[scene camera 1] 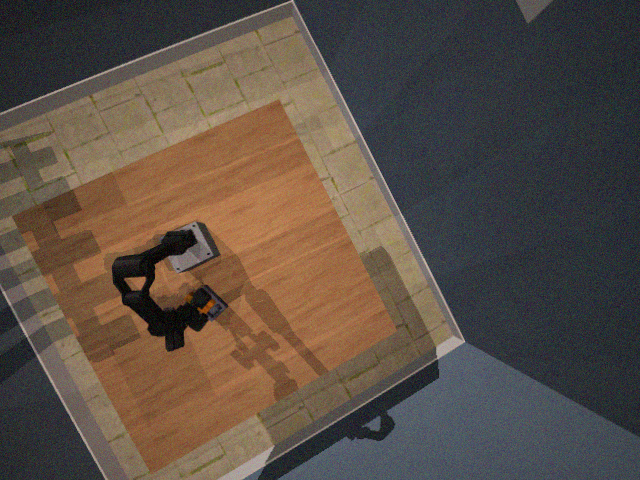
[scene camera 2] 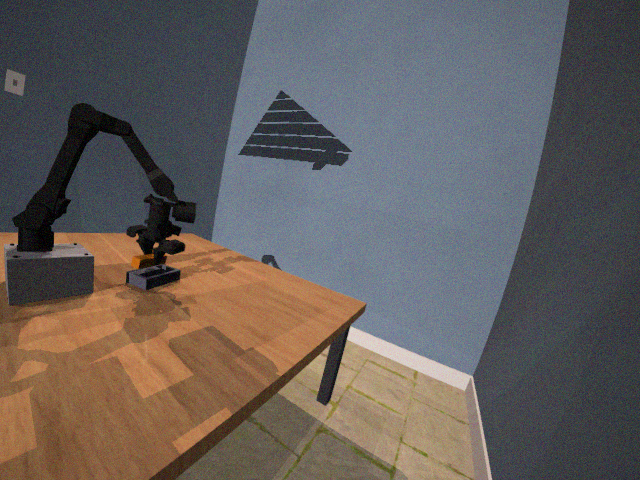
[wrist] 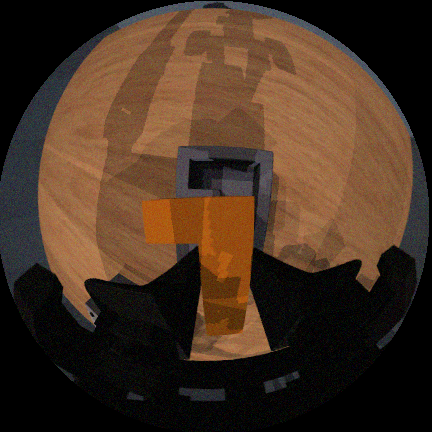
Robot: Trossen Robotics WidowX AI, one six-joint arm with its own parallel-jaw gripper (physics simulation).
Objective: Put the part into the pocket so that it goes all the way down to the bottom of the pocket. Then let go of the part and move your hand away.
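Frame: origin at the arm's base, x ahead, y left, z up, level; centimetres.
Seen in the pictures: gripper, fingertip midpoint: (scene camera 1: 202, 304) (scene camera 2: 152, 263) (wrist: 221, 249); arm's base, link origin: (scene camera 1: 187, 239) (scene camera 2: 34, 248).
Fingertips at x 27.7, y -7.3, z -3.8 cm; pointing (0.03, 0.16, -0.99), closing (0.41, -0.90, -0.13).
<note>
Offsets run from my fingertips to a thing's top centre. Level surfaces: height alone.
The orange L-shaped part @(dx -1.8, dy +0.6, dz +3.3 cm) (scene camera 1: 207, 308) (scene camera 2: 142, 260) (wrist: 227, 220) is held between the fingers of my gripper (scene camera 2: 154, 255) (wrist: 221, 249). In the wrist view its long leg runs between the fingers and its short leg points left. The dark grey block with the pocket @(dx +1.2, dy +0.8, dz -3.0 cm) (scene camera 1: 218, 311) (scene camera 2: 139, 281) (wrist: 266, 185) lies on the table. The part is above the block's rim, outside the pocket. In the wrist view it covers the near portion of the block, and its short leg reaches past the block's left wall. The far end of the pocket shows open beyond the part; the near end is hidden.
The arm's grey base box (scene camera 1: 199, 253) (scene camera 2: 49, 279) stands on the wooden table @(dz -6.6 cm) (scene camera 1: 279, 206) (scene camera 2: 248, 315) near the block. Arm shadows cross the table. The table's edge and a dark leg (scene camera 2: 333, 366) show in scene camera 2.
</note>
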